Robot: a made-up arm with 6 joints. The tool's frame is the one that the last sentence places. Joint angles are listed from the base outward.
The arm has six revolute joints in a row. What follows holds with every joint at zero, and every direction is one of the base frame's.
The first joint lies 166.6 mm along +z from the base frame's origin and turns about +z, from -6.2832 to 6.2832 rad.
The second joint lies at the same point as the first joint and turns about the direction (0, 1, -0.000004), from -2.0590 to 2.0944 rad.
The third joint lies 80.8 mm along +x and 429.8 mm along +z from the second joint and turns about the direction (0, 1, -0.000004), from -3.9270 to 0.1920 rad.
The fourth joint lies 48.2 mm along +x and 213.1 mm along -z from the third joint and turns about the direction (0, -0.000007, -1), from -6.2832 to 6.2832 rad.
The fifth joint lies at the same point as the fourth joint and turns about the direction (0, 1, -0.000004), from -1.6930 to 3.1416 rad.
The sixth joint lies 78.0 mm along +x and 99.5 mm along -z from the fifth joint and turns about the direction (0, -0.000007, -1), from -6.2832 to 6.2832 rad.
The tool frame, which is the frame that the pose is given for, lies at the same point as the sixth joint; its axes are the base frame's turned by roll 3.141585, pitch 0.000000 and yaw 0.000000 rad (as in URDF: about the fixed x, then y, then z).
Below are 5 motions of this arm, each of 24 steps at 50 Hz.
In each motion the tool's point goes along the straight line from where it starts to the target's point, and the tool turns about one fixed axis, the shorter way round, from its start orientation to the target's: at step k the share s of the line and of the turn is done. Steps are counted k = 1, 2, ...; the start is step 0. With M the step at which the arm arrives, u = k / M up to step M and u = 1 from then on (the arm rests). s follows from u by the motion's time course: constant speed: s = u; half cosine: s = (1 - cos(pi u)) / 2; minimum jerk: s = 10 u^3 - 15 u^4 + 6 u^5.
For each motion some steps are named. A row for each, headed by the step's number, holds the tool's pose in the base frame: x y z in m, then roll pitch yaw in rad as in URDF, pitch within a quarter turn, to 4 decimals.
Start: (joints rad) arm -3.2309 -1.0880 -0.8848 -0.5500 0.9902 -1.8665
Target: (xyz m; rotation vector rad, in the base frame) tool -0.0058 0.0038 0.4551 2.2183 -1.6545 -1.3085
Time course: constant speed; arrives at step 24
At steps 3, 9, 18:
3: 0.0377 0.0156 0.5649 2.2504 0.7339 -1.6671
9: 0.0253 0.0122 0.5335 2.3130 0.7019 -1.6166
18: 0.0066 0.0072 0.4865 2.3999 0.6498 -1.5483

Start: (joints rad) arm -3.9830 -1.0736 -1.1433 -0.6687 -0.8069 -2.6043
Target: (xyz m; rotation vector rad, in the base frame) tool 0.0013 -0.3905 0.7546 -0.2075 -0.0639 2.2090
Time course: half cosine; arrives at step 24
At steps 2, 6, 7, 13, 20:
2: 0.1050 -0.2392 0.6967 -0.4502 0.2524 2.3327
6: 0.0914 -0.2591 0.7044 -0.4074 0.2336 2.3186
7: 0.0862 -0.2667 0.7073 -0.3911 0.2266 2.3130
13: 0.0472 -0.3236 0.7290 -0.2680 0.1772 2.2680
20: 0.0084 -0.3802 0.7507 -0.1444 0.1339 2.2178

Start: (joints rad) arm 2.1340 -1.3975 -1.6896 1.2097 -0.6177 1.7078
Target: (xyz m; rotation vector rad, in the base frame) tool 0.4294 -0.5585 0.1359 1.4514 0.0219 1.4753
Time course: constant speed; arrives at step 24
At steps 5, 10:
5: 0.3711 -0.3943 0.4827 0.6578 -0.2128 1.7948
10: 0.3864 -0.4375 0.3914 0.7370 -0.3926 1.6873

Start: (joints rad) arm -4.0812 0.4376 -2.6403 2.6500 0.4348 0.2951
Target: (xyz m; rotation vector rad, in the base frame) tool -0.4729 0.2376 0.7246 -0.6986 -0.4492 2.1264
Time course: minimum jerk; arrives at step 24
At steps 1, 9, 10, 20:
1: -0.2919 0.4222 0.7386 -0.2901 0.5119 2.0254
9: -0.3417 0.3715 0.7348 -0.3760 0.4588 2.0473
10: -0.3546 0.3583 0.7338 -0.3982 0.4452 2.0538
20: -0.4665 0.2442 0.7251 -0.5893 0.3342 2.1210

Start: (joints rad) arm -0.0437 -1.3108 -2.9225 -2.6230 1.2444 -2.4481
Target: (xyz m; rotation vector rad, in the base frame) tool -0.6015 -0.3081 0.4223 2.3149 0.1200 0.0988
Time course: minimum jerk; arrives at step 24
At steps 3, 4, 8, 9, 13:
3: -0.7263 -0.0074 0.4063 2.2186 0.2437 -0.8015
4: -0.7238 -0.0134 0.4066 2.2230 0.2395 -0.7827
8: -0.7017 -0.0666 0.4094 2.2584 0.1982 -0.6150
9: -0.6934 -0.0866 0.4105 2.2696 0.1813 -0.5529
13: -0.6550 -0.1791 0.4154 2.3070 0.0958 -0.2699

